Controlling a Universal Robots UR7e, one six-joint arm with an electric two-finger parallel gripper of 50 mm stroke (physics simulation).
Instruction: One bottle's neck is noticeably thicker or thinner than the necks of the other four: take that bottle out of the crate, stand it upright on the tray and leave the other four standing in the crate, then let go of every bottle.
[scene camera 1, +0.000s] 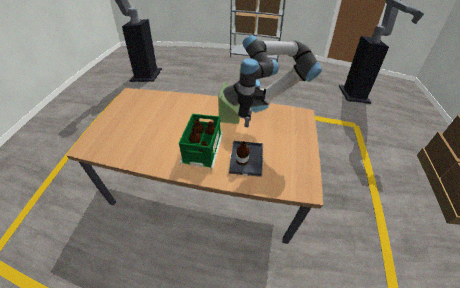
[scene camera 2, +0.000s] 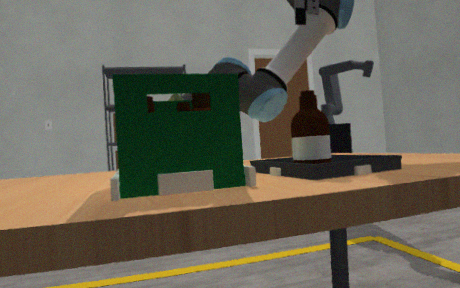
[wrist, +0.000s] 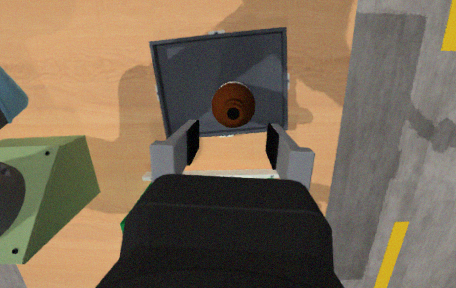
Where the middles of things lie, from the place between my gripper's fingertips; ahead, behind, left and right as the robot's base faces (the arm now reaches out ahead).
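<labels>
From my hand, I find the brown bottle (wrist: 233, 105) 22 cm below and 1 cm to the right.
</labels>
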